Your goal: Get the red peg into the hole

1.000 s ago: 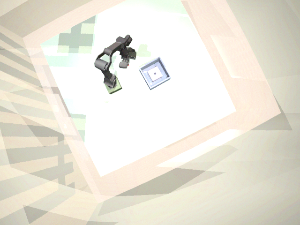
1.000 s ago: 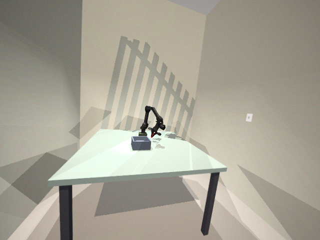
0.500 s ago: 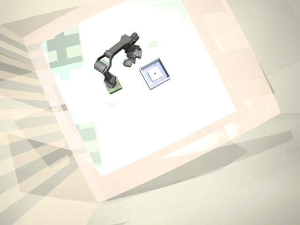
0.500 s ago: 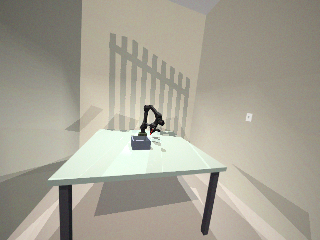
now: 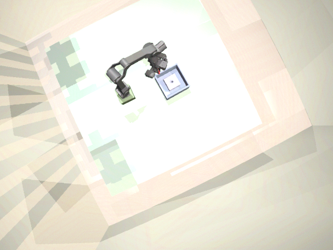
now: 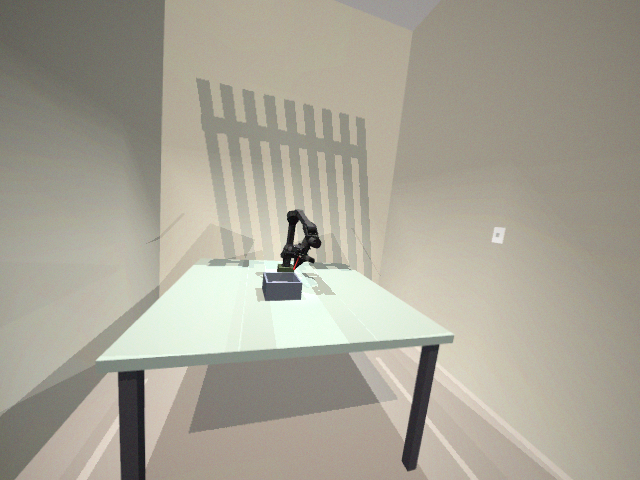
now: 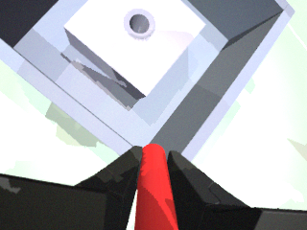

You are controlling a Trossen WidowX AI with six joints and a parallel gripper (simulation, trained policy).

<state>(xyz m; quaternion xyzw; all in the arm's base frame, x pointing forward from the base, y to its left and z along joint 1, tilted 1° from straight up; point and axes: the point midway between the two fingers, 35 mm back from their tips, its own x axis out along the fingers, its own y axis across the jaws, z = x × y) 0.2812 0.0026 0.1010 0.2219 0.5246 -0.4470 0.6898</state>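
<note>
Now: gripper tip 30 mm below the red peg and 10 mm to the right of it. Also, from my gripper tip: plate: 90 mm below, 80 mm to the right, 60 mm ahead; grey box: 110 mm below, 80 mm to the right, 60 mm ahead.
</note>
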